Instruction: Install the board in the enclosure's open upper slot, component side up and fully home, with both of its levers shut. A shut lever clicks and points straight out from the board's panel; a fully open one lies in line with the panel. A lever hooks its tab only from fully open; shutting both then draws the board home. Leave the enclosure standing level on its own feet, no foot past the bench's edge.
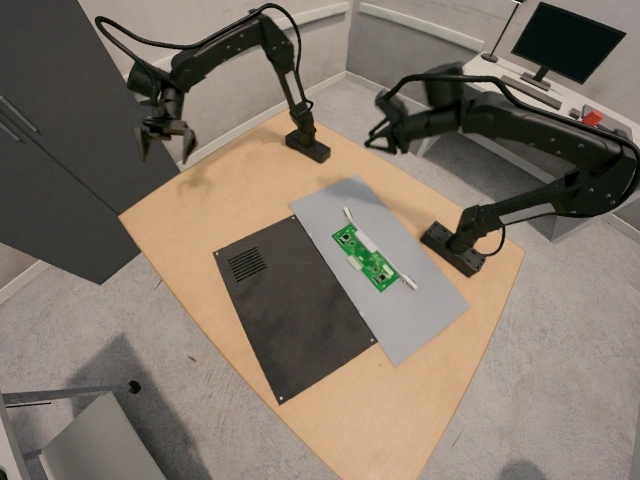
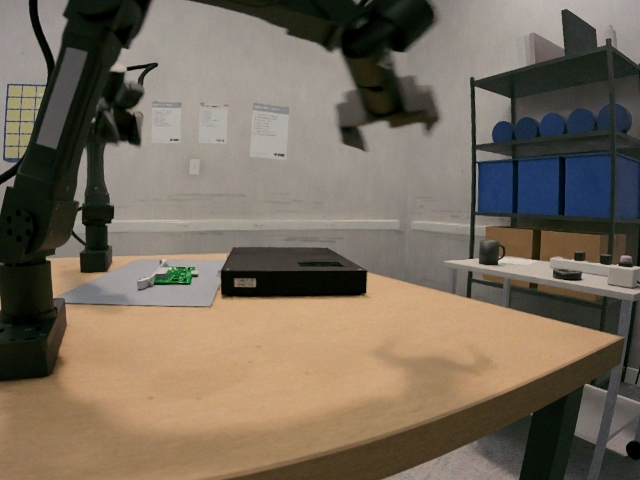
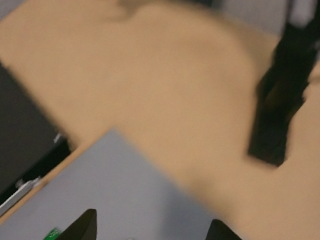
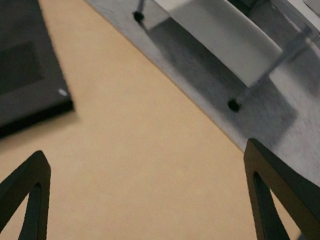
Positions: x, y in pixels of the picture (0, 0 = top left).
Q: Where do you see a grey mat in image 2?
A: At 118, 287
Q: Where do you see a black enclosure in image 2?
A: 248, 270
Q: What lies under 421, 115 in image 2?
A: My right gripper.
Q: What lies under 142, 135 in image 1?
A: My right gripper.
